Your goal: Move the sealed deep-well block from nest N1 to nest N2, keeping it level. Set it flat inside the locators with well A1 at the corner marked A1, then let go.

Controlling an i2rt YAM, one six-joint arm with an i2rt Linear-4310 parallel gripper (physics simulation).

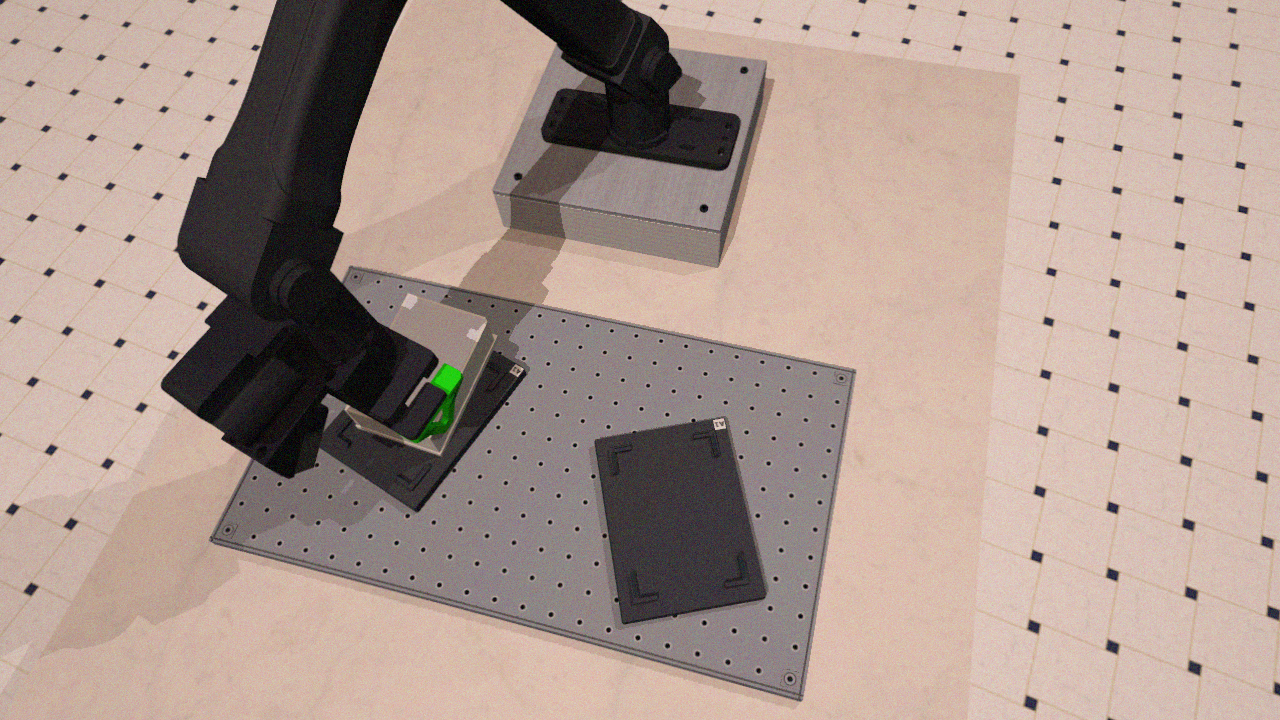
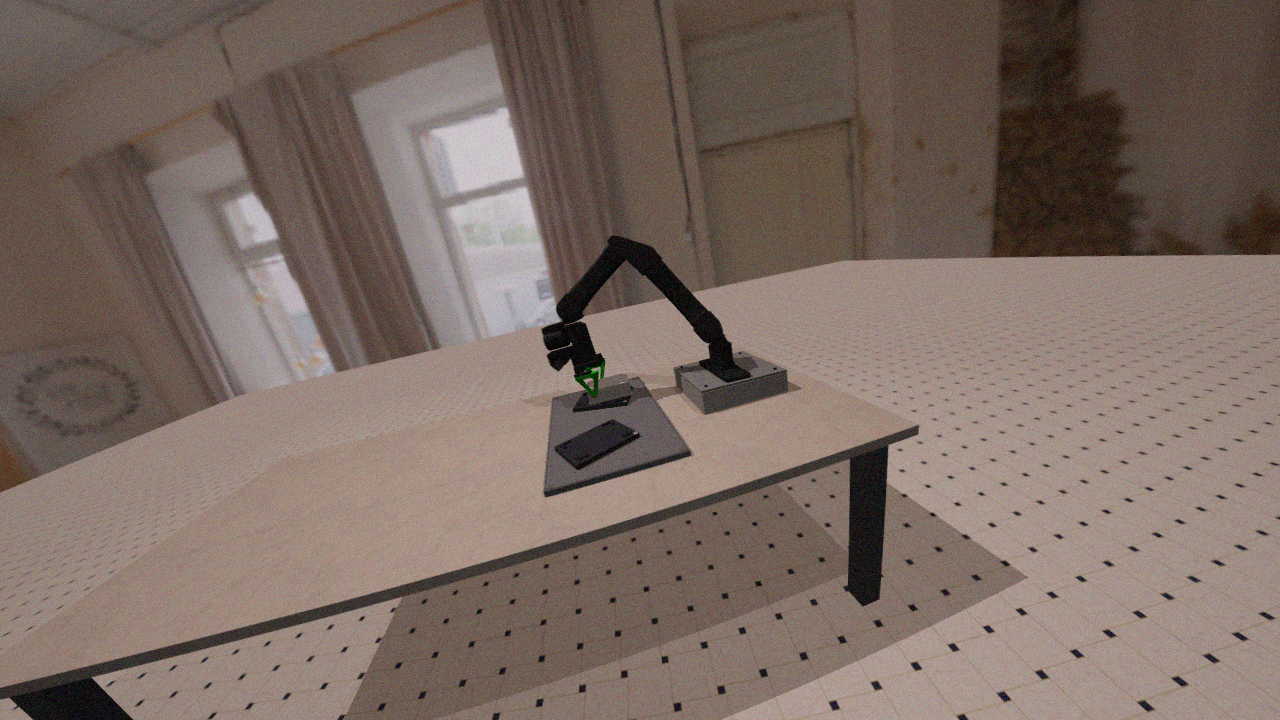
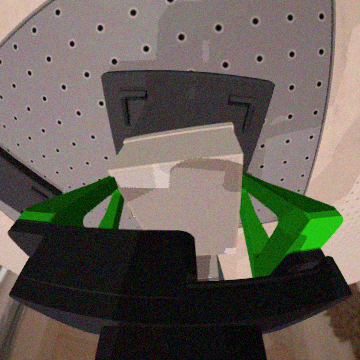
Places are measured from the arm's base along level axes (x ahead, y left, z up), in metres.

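Where they show: gripper, between the fingertips: (image 1: 408,404) (image 2: 598,390) (image 3: 179,177); arm's base, origin of its link: (image 1: 640,131) (image 2: 722,369).
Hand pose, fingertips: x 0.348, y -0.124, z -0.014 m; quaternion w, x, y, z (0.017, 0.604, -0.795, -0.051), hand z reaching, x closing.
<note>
Things, the pixels of their centre, and the offset from my fingertips. Level surfaces: height alone.
- pale sealed block, middle of its body: (image 3: 188,204) (image 1: 424,372) (image 2: 608,388) dx -0.033, dy +0.002, dz +0.000 m
- perforated plate, middle of its body: (image 1: 545,454) (image 3: 79,172) (image 2: 604,420) dx +0.002, dy +0.125, dz -0.041 m
- table, height of its surface: dz -0.048 m
The pale sealed block (image 1: 447,326) (image 2: 615,391) (image 3: 195,205) is between the green fingers of my gripper (image 1: 416,380) (image 2: 589,385) (image 3: 179,177), which is shut on its two sides. The block hangs over a dark nest (image 1: 380,456) (image 3: 187,100) on the left of the perforated plate, with part of that nest uncovered. Its A1 tag (image 1: 516,369) shows at the far right corner. The other dark nest (image 1: 680,510) (image 2: 597,443) (image 3: 20,185) holds nothing; its A1 tag (image 1: 718,423) is at the far right corner. The block's A1 marking is not readable, and a slight tilt cannot be judged.
The perforated plate (image 1: 537,537) (image 2: 662,447) (image 3: 200,55) bears both nests. The arm's metal base block (image 1: 617,214) (image 2: 747,389) stands behind it on the table (image 1: 895,268) (image 2: 402,501). Raised corner locators (image 1: 642,591) (image 3: 127,107) stand on the nests.
</note>
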